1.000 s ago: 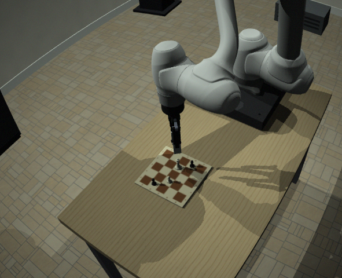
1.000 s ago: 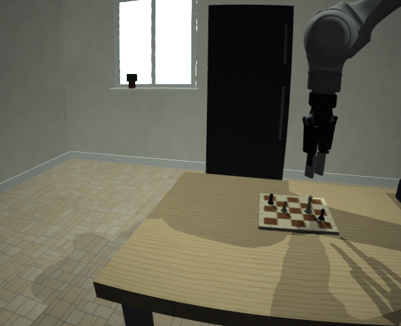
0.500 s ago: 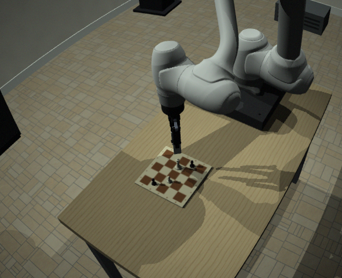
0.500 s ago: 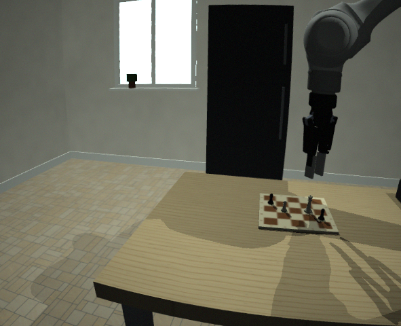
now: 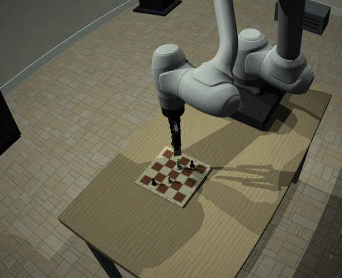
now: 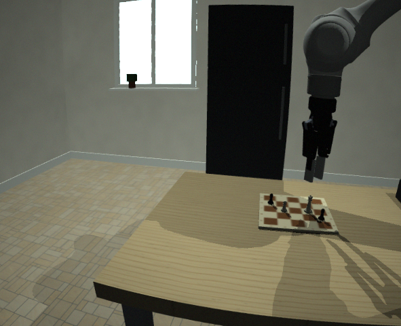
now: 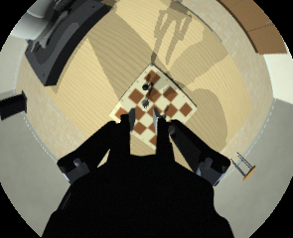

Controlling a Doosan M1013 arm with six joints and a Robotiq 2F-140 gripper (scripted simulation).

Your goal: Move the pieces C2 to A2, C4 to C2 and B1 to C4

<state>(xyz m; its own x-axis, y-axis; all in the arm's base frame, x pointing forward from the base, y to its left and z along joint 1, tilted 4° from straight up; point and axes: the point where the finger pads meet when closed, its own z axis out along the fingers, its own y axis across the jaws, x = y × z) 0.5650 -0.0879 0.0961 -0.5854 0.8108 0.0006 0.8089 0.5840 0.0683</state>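
Right now my hand is 11 cm above the tall white piece. Round my hand: small white piece (8 cm ahead, 12 cm below); then small chessboard (4 cm ahead, 14 cm below).
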